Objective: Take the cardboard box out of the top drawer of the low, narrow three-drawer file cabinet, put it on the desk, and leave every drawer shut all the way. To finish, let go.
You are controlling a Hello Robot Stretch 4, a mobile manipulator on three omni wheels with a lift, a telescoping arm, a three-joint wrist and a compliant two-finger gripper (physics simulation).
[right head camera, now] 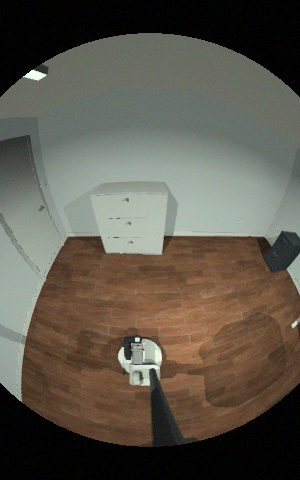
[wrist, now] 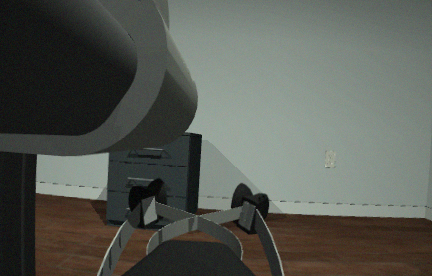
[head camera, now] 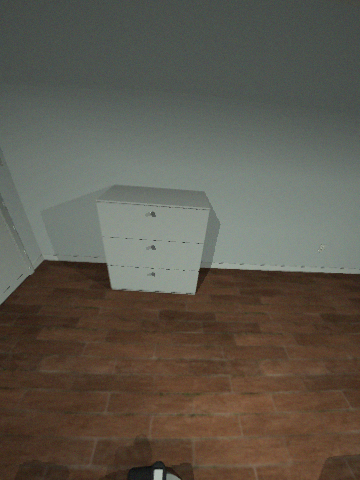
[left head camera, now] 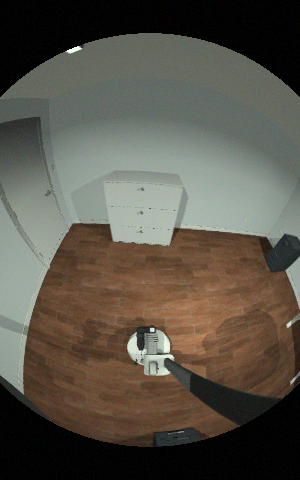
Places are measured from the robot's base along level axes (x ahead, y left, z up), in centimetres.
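Where they show: gripper, between the fingertips: (wrist: 199,197) (left head camera: 141,365).
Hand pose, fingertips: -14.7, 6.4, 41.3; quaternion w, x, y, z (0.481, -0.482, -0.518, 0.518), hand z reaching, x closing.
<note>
After its pixels a point has its place, as x, y, z.
The low dark three-drawer file cabinet (wrist: 176,172) {-126.2, -14.7, 28.9} stands against the wall in the wrist view, left of centre. The arm hides part of its top and a fingertip overlaps its lower front. The drawer fronts that show look shut. A dark cabinet (left head camera: 176,438) also shows in part at the bottom edge of the left head view. The cardboard box does not show. White desk feet (left head camera: 293,321) (right head camera: 296,323) show at the right edge of both side head views; the desk top does not show. My gripper (wrist: 199,197) {-14.7, 6.4, 41.3} is open and empty, well away from the cabinet.
A white three-drawer dresser (head camera: 153,227) {145.9, 14.7, 79.1} (left head camera: 142,200) {145.8, 13.7, 75.9} (right head camera: 131,210) {145.7, 10.7, 76.4} stands against the wall in front of the head cameras. A taller dark cabinet (left head camera: 284,253) {93.1, -244.1, 47.4} (right head camera: 283,251) {93.3, -244.0, 47.4} stands at the right wall. A door (left head camera: 25,175) {126.5, 160.6, 130.8} (right head camera: 17,185) {128.2, 160.6, 139.9} is on the left. My mast crosses the lower side views.
</note>
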